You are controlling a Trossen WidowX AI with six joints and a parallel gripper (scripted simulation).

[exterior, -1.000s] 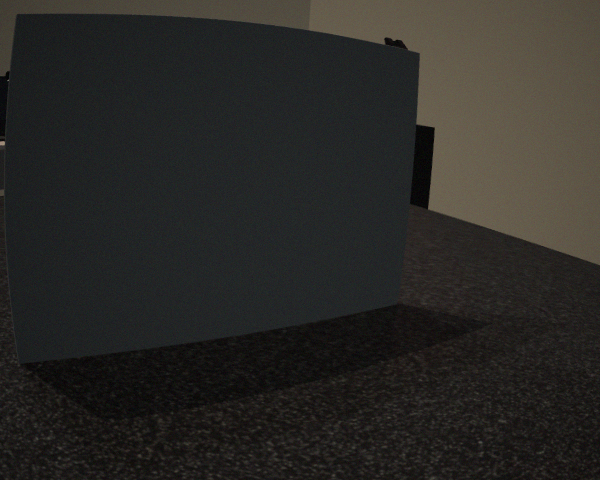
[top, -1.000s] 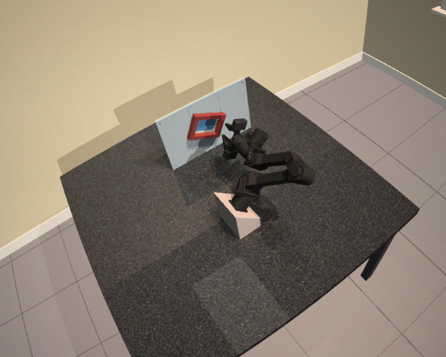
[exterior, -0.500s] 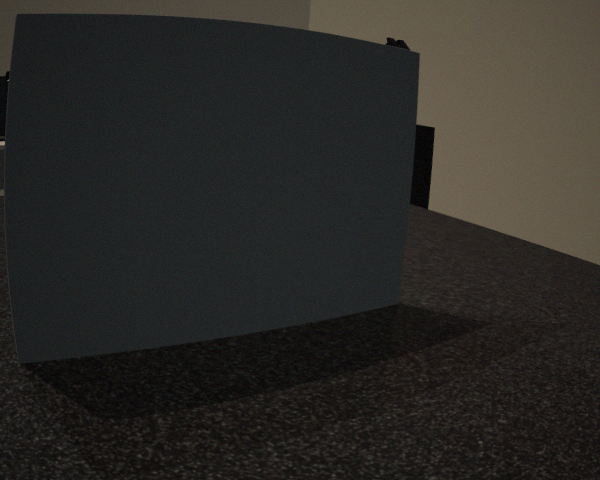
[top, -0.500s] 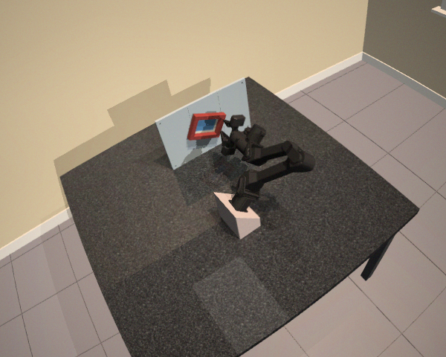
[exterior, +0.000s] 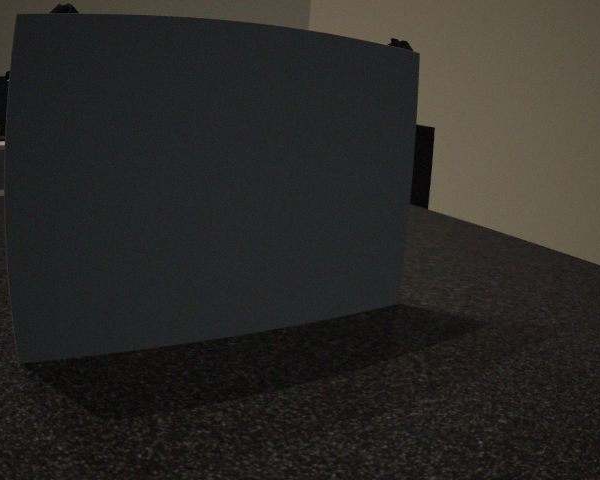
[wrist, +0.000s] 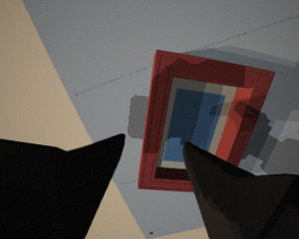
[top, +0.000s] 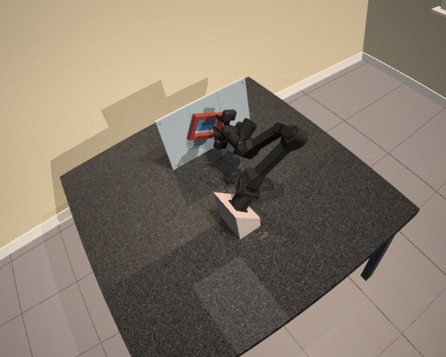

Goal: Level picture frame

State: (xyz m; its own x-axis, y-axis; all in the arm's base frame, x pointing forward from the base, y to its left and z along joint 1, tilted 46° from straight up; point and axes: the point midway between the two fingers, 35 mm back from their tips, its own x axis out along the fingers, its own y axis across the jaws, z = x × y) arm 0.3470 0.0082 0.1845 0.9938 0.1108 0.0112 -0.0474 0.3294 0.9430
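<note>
Now: gripper tip 5 cm short of the picture frame, 5 cm above it and 3 cm to the right of it. The rest, counted from my gripper tip: grey wall panel 6 cm below, 6 cm ahead, 1 cm to the left.
</note>
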